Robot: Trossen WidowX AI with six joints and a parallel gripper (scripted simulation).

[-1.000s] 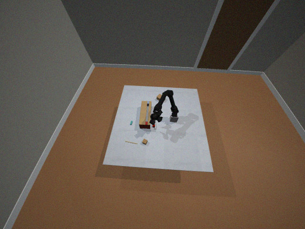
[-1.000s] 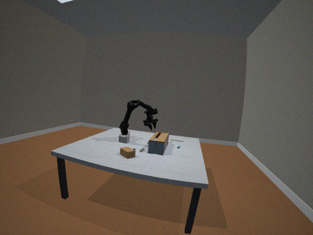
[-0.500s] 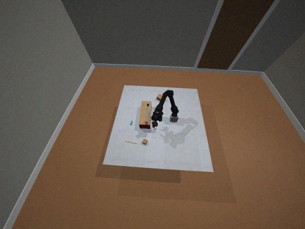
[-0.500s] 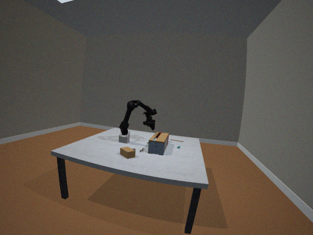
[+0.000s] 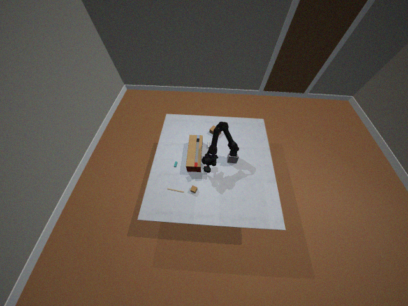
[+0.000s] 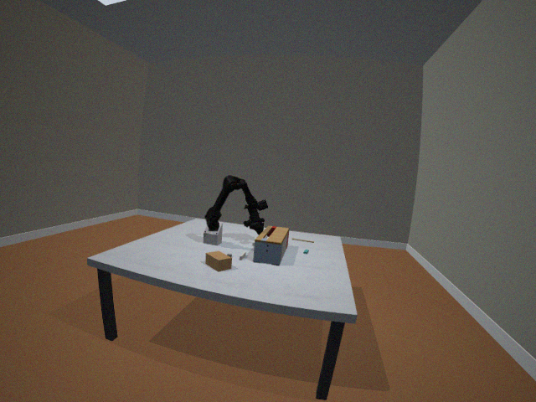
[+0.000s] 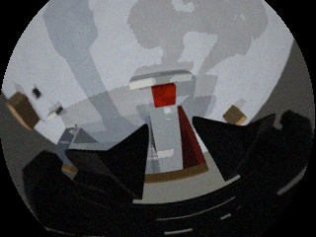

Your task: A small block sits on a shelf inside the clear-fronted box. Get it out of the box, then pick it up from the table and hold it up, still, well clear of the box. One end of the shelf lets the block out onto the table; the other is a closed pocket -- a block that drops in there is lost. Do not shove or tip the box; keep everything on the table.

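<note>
The red block is 20 mm behind my gripper tip and 50 mm below it. From my gripper tip the other things lie so: tan cube 110 mm ahead, 220 mm to the left, 40 mm below; long box 50 mm ahead, 160 mm to the right; teal piece 300 mm ahead, 60 mm to the right, 60 mm below.
</note>
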